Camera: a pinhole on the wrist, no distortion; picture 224 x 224 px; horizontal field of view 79.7 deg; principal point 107.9 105.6 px. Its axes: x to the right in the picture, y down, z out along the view. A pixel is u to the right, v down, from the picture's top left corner.
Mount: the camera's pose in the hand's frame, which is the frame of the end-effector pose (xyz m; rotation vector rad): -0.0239 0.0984 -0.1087 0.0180 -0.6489 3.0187
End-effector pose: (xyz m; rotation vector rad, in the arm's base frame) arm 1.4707 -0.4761 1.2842 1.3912 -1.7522 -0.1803
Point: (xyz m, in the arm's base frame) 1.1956 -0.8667 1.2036
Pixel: 24 67
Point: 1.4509 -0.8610 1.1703
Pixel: 15 140
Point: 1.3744 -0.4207 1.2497
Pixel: 142 72
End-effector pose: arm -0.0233 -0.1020 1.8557 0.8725 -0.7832 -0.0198
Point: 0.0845 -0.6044 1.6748
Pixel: 63 207
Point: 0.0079 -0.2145 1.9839
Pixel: 16 98
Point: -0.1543 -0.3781 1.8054
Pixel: 110 138
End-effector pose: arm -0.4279 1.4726 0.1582 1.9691 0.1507 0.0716
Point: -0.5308 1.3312 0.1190
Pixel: 159 98
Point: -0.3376 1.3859 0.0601
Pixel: 57 121
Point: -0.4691 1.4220 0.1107
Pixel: 121 136
